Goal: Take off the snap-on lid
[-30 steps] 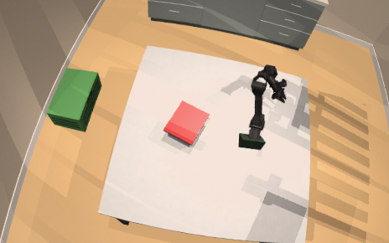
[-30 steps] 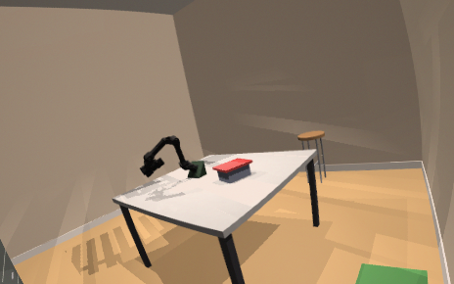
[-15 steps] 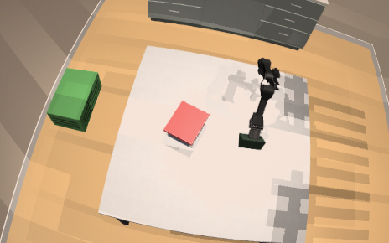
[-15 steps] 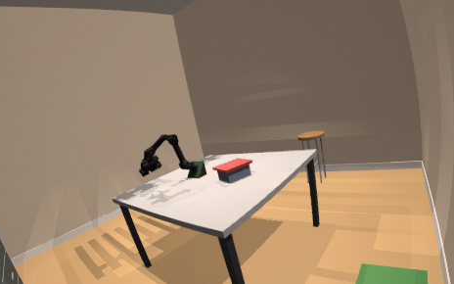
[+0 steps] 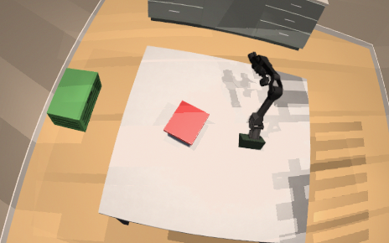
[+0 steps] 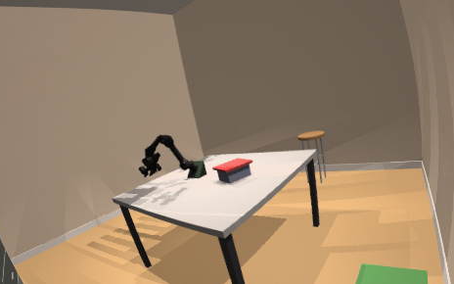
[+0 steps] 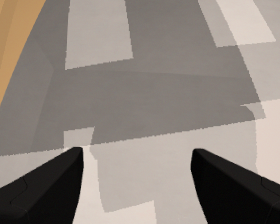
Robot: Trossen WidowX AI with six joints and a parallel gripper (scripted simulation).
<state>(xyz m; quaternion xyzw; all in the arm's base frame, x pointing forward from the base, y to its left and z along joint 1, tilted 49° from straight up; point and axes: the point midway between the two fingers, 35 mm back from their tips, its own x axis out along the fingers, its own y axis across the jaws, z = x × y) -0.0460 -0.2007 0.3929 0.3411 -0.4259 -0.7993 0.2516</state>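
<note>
Now: gripper tip 49 cm short of the red lid, 43 cm to the right of it and 5 cm above it. From my gripper tip the other things lie so: grey storage box (49 cm ahead, 43 cm to the left, 10 cm below).
</note>
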